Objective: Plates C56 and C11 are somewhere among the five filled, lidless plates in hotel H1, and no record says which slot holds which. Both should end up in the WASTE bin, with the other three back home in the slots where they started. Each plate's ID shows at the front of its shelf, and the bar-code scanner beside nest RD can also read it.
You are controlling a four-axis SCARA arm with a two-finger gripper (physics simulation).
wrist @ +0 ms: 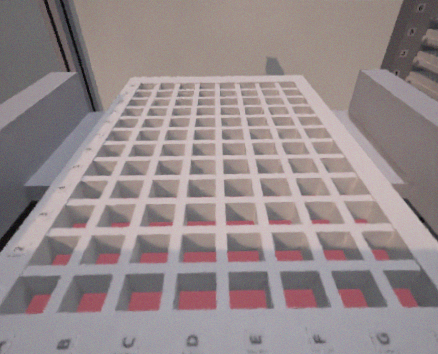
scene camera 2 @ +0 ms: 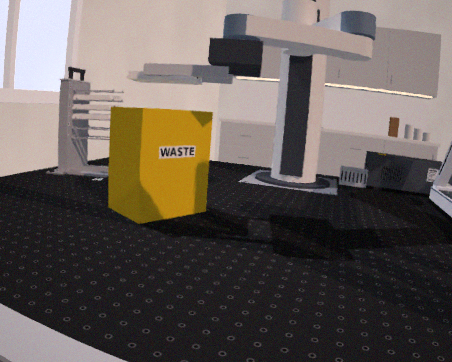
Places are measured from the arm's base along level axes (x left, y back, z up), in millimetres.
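Where they show: gripper, fingertip midpoint: [wrist: 218, 98] [scene camera 2: 152, 72]; arm's base, link origin: [scene camera 2: 292, 184].
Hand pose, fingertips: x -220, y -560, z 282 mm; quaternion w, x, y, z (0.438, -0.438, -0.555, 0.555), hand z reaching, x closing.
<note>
Things, the pixels of their top centre, and the offset from my fingertips. "spot": a spot on its surface instead. Level surfaces: height alone.
- white plate, top centre: [wrist: 218, 140] [scene camera 2: 166, 74] dx +26, dy +6, dz -2 mm
- yellow WASTE bin, top centre: [scene camera 2: 161, 109] dx +20, dy +11, dz -70 mm
- small slotted grey box, surface spot: [scene camera 2: 353, 176] spot: dx +422, dy +604, dz -236 mm
- dark grey device, surface spot: [scene camera 2: 400, 170] spot: dx +579, dy +594, dz -193 mm
- perforated black table, surface height: dz -270 mm
My gripper [scene camera 2: 165, 73] [wrist: 218, 98] is shut on a white plate [scene camera 2: 137, 76] [wrist: 220, 230] with square wells and red contents; its two fingers hold the plate's long sides. The plate is level and its ID does not show. In the scene view, gripper and plate appear higher than the rim of the yellow WASTE bin [scene camera 2: 172, 175]; whether they are over its opening I cannot tell. A grey hotel rack [scene camera 2: 66, 125] [wrist: 395, 47] with several pale shelves or plates stands at the left of the scene view, partly hidden by the bin; IDs there are not readable.
The arm's white column [scene camera 2: 307, 120] stands right of the bin on a pale base plate. A small slotted grey box [scene camera 2: 353, 176] and a dark grey device [scene camera 2: 400, 170] are further right. Part of a white-edged object [scene camera 2: 442, 197] shows at the right edge. The perforated black table [scene camera 2: 225, 295] spans the foreground.
</note>
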